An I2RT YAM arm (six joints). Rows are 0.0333 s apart.
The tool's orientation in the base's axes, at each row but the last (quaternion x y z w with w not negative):
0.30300, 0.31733, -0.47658, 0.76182
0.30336, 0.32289, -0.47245, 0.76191
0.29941, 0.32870, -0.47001, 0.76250
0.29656, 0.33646, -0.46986, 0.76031
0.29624, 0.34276, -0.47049, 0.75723
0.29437, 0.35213, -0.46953, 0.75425
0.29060, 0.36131, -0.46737, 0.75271
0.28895, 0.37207, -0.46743, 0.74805
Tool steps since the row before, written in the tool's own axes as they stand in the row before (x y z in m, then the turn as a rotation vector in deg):
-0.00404, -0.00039, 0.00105, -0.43, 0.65, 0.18
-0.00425, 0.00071, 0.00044, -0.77, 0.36, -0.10
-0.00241, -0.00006, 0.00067, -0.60, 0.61, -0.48
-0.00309, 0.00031, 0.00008, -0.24, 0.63, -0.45
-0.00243, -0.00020, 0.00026, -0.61, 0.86, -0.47
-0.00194, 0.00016, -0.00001, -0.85, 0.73, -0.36
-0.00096, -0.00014, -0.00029, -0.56, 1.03, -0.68
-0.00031, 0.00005, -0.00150, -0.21, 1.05, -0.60
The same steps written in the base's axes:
-0.00154, 0.00121, 0.00370, 0.48, 0.33, 0.55
-0.00073, 0.00215, 0.00369, 0.04, 0.61, 0.60
-0.00073, 0.00072, 0.00228, 0.25, 0.91, 0.27
-0.00072, 0.00165, 0.00253, 0.39, 0.71, 0.01
-0.00090, 0.00096, 0.00207, 0.48, 1.00, 0.32
-0.00046, 0.00104, 0.00158, 0.31, 0.99, 0.56
-0.00050, 0.00064, 0.00060, 0.59, 1.21, 0.17
-0.00047, 0.00134, -0.00057, 0.73, 0.99, -0.07

